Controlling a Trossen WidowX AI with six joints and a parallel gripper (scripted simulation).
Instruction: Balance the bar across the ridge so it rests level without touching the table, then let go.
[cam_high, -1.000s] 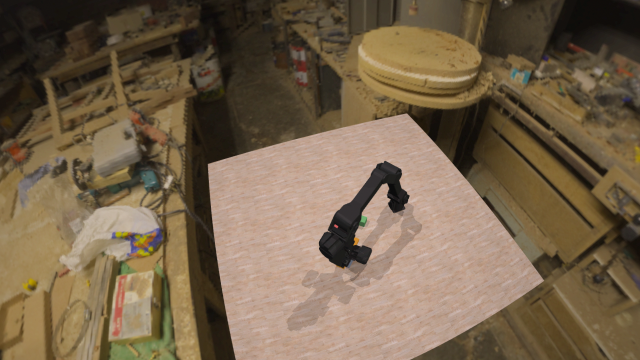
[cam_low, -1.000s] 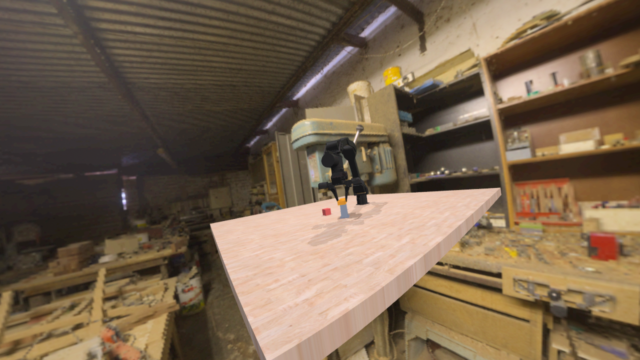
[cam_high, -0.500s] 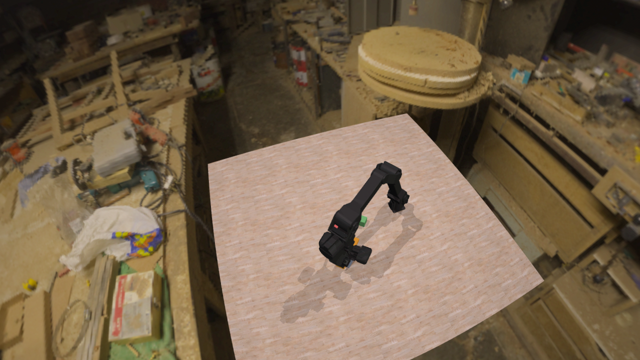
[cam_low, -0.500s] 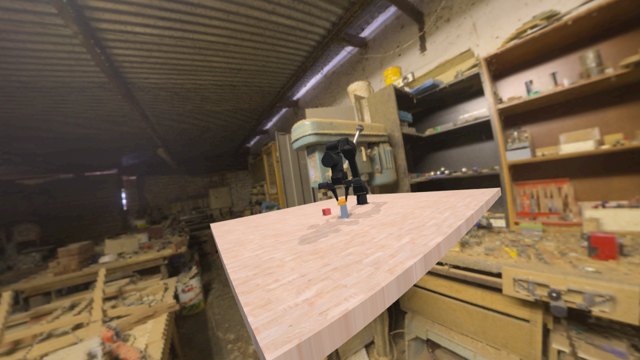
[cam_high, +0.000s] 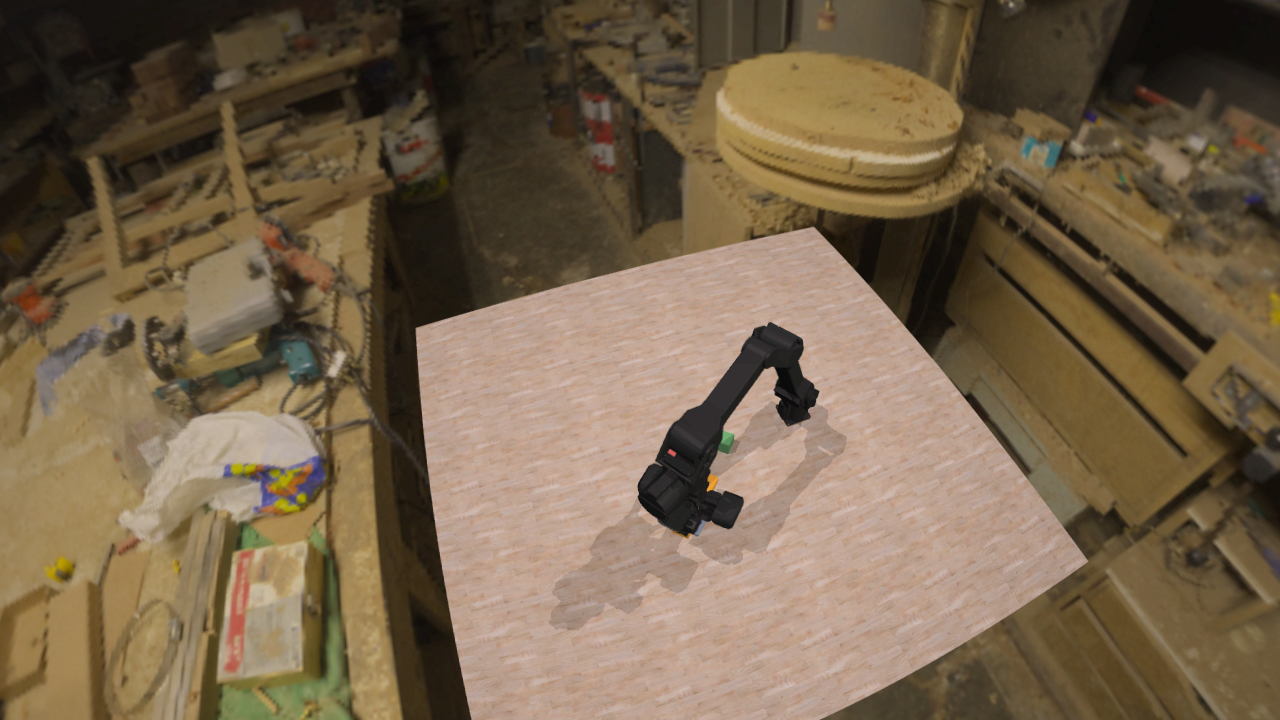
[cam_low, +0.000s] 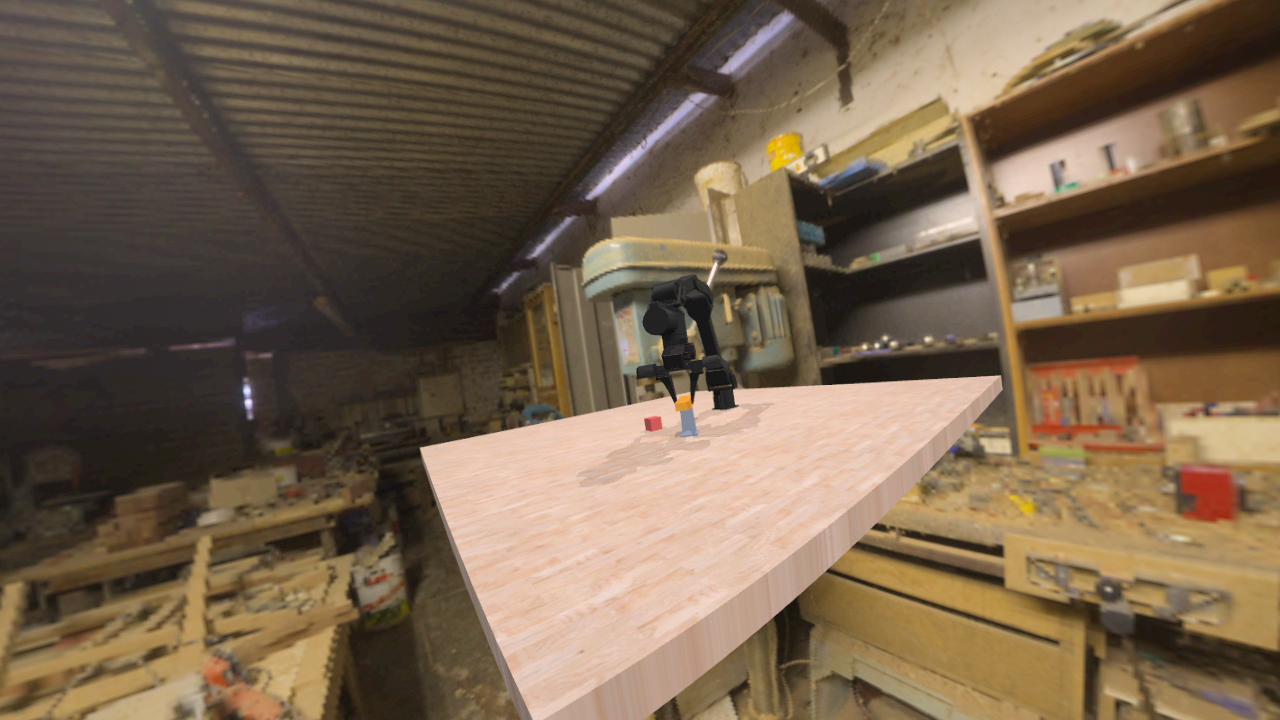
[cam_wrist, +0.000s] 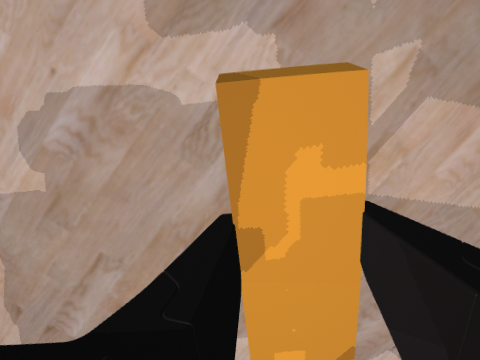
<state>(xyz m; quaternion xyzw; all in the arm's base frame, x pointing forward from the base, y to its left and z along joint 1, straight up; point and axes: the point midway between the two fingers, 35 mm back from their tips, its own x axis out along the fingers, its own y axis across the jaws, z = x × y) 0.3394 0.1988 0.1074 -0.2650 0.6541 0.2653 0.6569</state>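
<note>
Right now the orange bar is 20 mm to the right of my gripper tip and 20 mm behind it. The rest, counted from my gripper tip: green cube 170 mm to the right, 150 mm behind, 60 mm below; then red cube 170 mm to the right, 60 mm below, 30 mm behind.
</note>
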